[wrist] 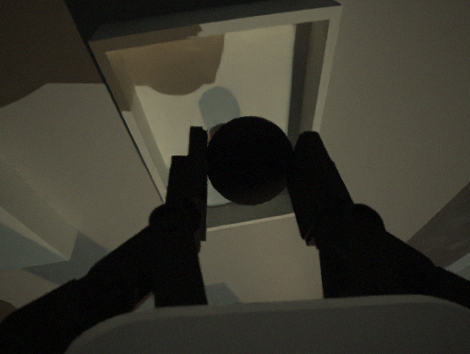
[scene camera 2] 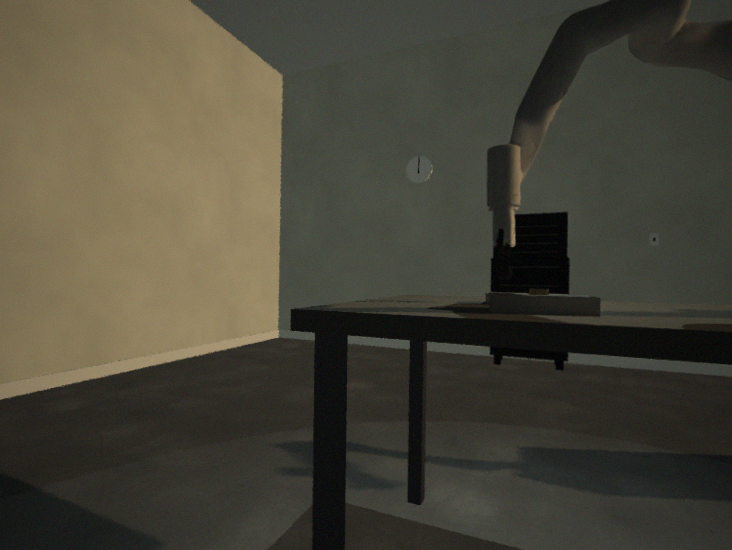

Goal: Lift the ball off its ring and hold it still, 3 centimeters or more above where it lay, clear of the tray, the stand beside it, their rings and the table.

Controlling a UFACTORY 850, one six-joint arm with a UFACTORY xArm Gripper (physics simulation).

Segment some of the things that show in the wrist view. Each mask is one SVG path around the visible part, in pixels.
My gripper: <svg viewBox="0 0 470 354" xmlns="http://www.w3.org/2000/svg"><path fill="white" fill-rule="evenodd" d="M0 323L0 354L470 354L470 281L440 266L436 268L427 256L387 232L381 216L373 208L364 204L354 204L318 132L304 131L303 134L299 135L294 148L294 170L287 189L301 238L305 239L307 246L316 246L319 250L324 299L208 305L198 258L201 241L206 241L207 130L203 130L203 127L190 126L188 156L172 155L165 204L158 206L152 211L149 217L149 225L93 265L86 276L78 280L73 279L15 310ZM154 294L155 308L135 311Z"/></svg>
A dark ball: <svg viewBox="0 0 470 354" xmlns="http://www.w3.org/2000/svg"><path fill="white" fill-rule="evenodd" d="M244 116L230 120L222 125L210 139L207 146L207 176L214 189L225 199L236 204L252 206L274 199L286 188L294 170L294 151L287 135L275 123L261 117Z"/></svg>
